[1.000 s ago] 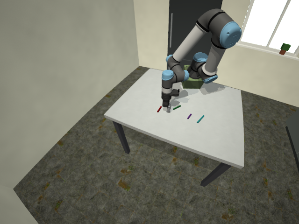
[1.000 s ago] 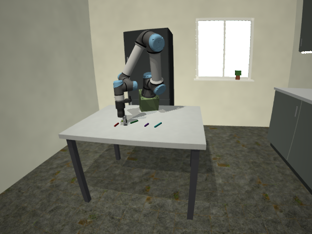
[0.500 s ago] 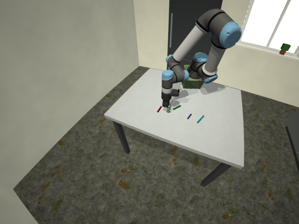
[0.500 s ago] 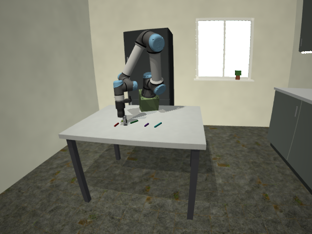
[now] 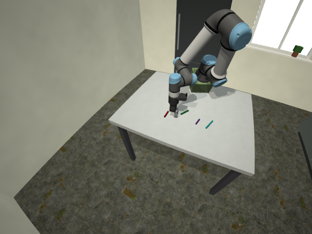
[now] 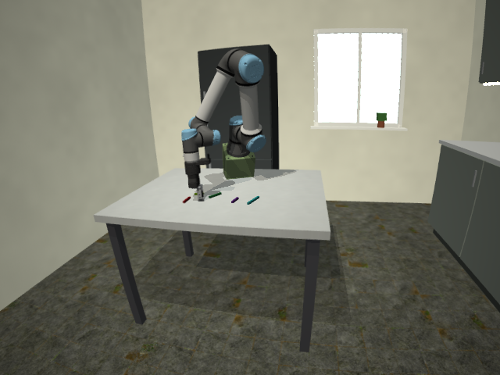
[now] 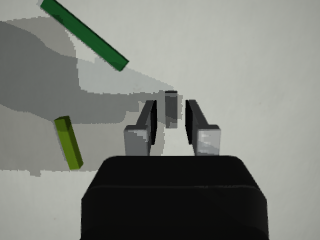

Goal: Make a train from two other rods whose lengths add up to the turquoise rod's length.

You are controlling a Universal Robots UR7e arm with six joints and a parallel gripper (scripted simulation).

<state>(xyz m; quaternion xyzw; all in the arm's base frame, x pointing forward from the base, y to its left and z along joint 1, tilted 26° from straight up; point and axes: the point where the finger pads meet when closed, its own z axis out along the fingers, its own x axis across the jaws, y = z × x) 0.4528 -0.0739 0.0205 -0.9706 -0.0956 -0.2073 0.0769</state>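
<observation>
Now: hand 3 cm above the grey rod. From my hand the other things lie so: lime rod (8 cm behind, 5 cm to the right, 3 cm below); green rod (8 cm behind, 5 cm to the left, 3 cm below); red rod (1 cm ahead, 8 cm to the right, 3 cm below).
</observation>
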